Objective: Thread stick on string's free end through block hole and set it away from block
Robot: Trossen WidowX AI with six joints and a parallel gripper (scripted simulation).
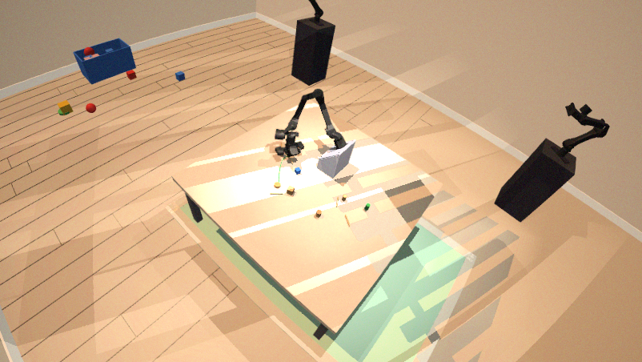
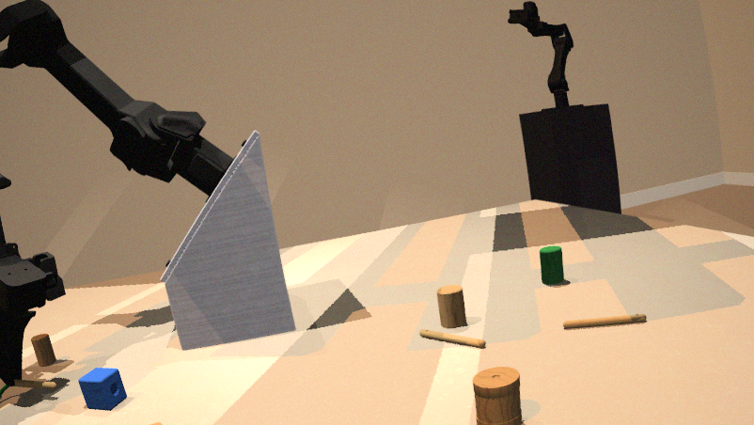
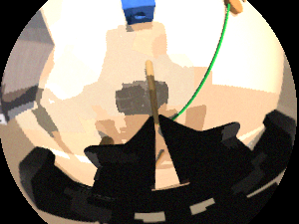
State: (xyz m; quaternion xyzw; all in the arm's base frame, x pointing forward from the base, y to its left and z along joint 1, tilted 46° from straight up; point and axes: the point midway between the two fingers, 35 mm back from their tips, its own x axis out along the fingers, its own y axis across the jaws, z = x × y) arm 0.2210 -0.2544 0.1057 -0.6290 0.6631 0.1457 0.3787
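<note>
The blue cube lies 13 cm to the left of my gripper tip and 4 cm ahead of it. Round my gripper tip: round wooden button: 22 cm ahead, 12 cm to the left, 1 cm below; wooden peg: 10 cm behind, 1 cm to the right; wooden block: 21 cm to the left, 19 cm ahead.
</note>
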